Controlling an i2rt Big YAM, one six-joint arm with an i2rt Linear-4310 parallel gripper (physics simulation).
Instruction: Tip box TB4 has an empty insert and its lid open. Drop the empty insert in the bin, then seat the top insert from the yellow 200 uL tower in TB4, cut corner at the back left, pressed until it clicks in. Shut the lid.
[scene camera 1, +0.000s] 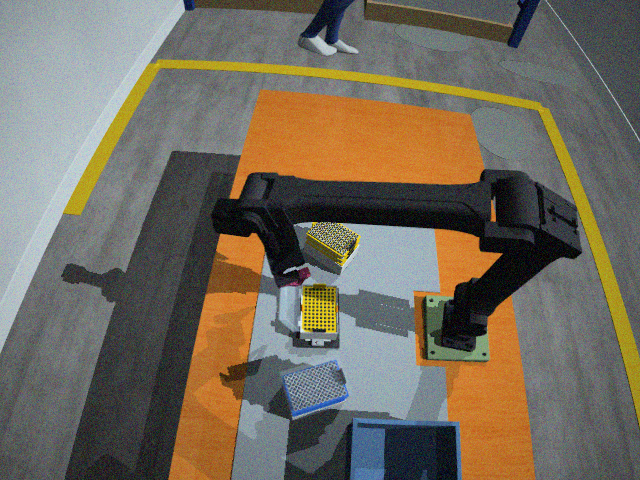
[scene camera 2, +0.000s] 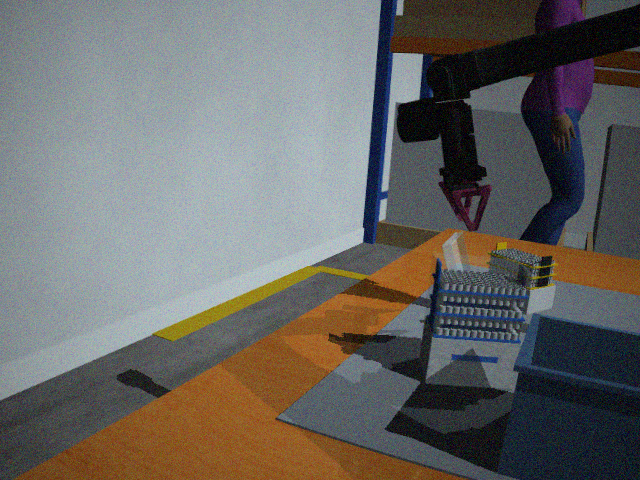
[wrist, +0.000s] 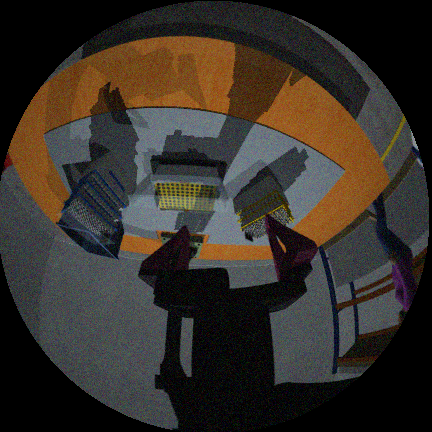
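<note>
The tip box TB4 (scene camera 1: 313, 336) (wrist: 189, 173) stands mid-mat with its clear lid (scene camera 1: 289, 308) (scene camera 2: 454, 252) open to the left in scene camera 1. A yellow insert (scene camera 1: 319, 308) (wrist: 186, 195) with dark, empty holes sits in it. The yellow tower (scene camera 1: 333, 241) (scene camera 2: 523, 267) (wrist: 262, 212) stands beyond the box, turned at an angle, with filled inserts stacked on it. The blue bin (scene camera 1: 405, 423) (scene camera 2: 578, 379) (wrist: 92, 243) is at the near end. My gripper (scene camera 1: 297, 277) (scene camera 2: 473, 227) (wrist: 225, 223) is open and empty, above the area between box and yellow tower. The cut corners cannot be made out.
A blue tower (scene camera 1: 315, 388) (scene camera 2: 478, 312) (wrist: 94, 207) of filled inserts stands between the tip box and the bin. The arm's green base plate (scene camera 1: 432, 330) is right of the mat in scene camera 1. A person (scene camera 1: 330, 25) (scene camera 2: 558, 118) stands beyond the table.
</note>
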